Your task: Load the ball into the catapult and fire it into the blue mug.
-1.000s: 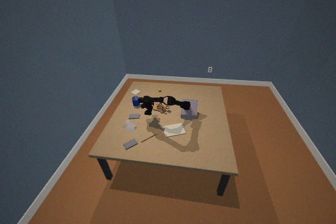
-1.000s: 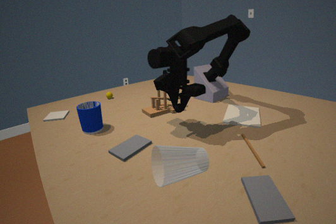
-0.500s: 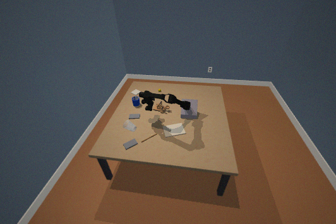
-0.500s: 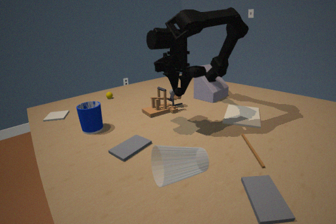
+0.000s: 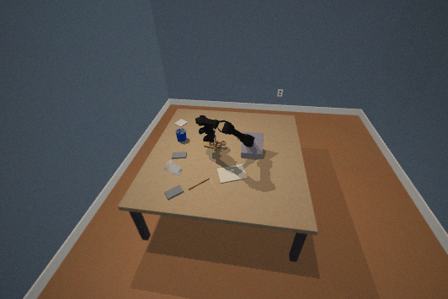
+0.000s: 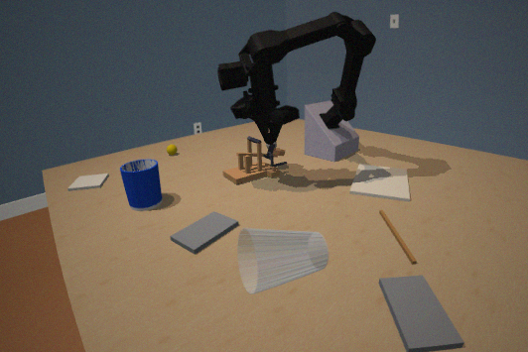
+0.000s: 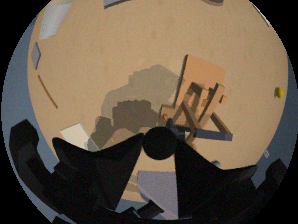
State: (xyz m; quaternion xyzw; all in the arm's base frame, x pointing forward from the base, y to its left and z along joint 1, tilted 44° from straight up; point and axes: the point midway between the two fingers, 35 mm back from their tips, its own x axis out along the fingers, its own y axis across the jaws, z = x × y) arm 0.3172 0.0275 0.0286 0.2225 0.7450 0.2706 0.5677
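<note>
The wooden catapult lies 6 cm below my gripper tip, 5 cm to the right of it and 2 cm behind it. The rest, counted from my gripper tip: blue mug: 32 cm ahead, 10 cm to the right, 9 cm below; then black ball: 1 cm above; then white sheet: 23 cm to the left, 21 cm behind, 11 cm below.
</note>
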